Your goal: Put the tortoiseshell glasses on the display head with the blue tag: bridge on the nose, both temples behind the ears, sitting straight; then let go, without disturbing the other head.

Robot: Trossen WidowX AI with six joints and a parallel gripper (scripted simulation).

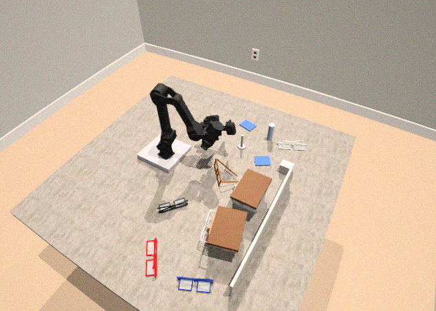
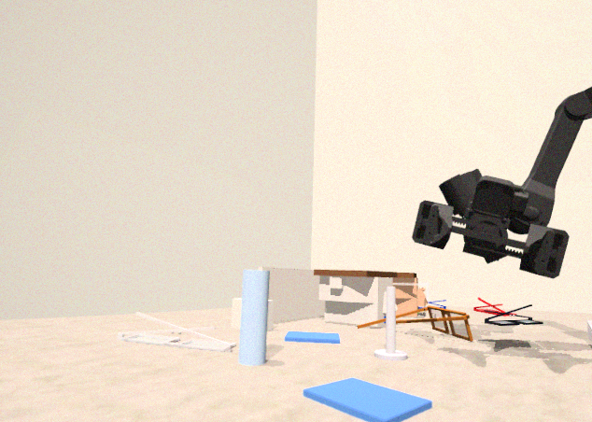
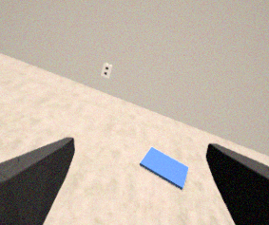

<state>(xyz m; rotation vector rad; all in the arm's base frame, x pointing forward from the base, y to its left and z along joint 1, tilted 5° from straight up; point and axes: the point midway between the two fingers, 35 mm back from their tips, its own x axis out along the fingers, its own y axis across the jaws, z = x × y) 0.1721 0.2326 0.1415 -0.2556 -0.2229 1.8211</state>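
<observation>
Right now my gripper tip is 12 cm above the white post, 11 cm short of it and 2 cm to the right of it. The rest, counted from my gripper tip: long white rail (46 cm ahead, 34 cm to the right, 9 cm below); light blue cylinder (20 cm ahead, 16 cm to the left, 9 cm below).
</observation>
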